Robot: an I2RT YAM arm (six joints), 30 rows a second.
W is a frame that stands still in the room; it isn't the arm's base.
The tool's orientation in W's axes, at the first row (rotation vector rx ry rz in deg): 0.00 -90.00 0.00
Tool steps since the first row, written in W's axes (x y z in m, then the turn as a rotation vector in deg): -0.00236 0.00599 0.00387 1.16 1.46 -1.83; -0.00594 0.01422 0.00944 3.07 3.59 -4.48; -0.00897 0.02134 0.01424 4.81 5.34 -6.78; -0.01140 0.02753 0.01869 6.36 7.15 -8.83
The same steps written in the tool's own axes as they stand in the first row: 0.00387 0.00599 0.00236 -1.83 1.46 -1.16; 0.00944 0.01422 0.00594 -4.48 3.59 -3.07; 0.01424 0.02134 0.00897 -6.78 5.34 -4.81; 0.01869 0.02753 0.01140 -8.83 7.15 -6.36
